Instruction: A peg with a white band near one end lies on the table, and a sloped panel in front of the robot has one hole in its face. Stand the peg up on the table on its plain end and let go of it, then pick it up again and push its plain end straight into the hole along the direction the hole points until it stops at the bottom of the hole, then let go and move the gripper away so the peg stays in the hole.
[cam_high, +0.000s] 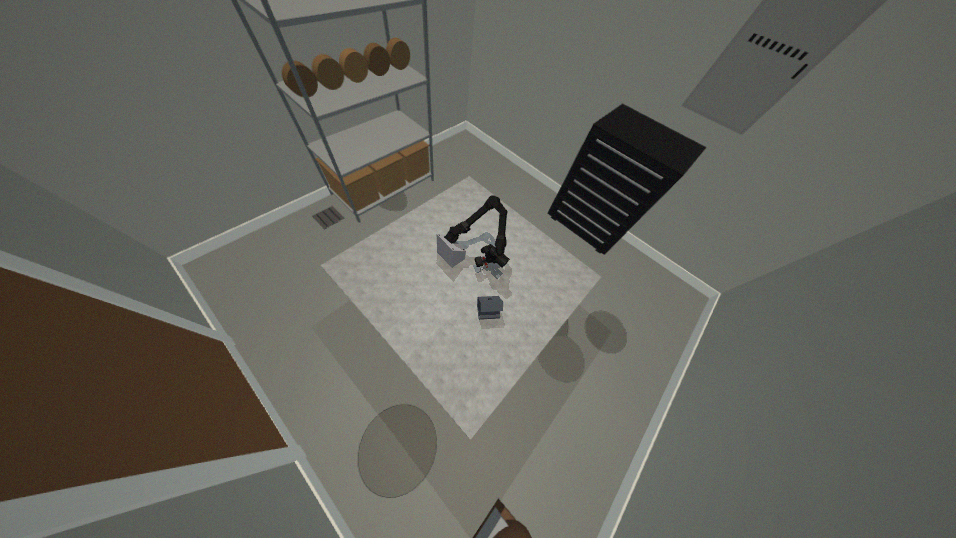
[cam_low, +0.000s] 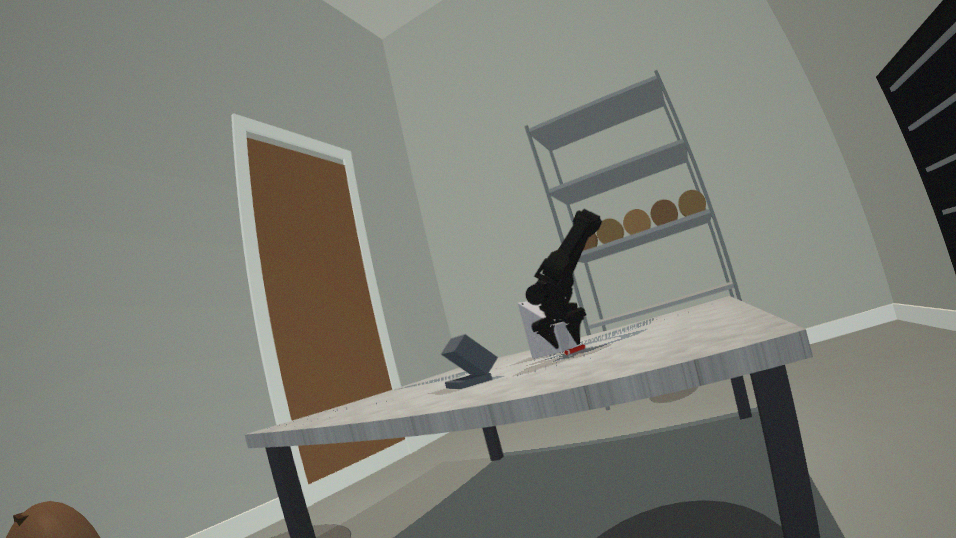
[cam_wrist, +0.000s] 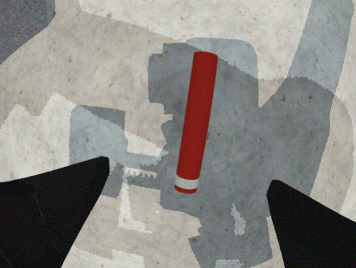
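Now: gripper tip 20 mm above the red peg and 10 mm past it. Also, from my gripper tip: panel 230 mm to the right, 190 mm ahead, 50 mm above.
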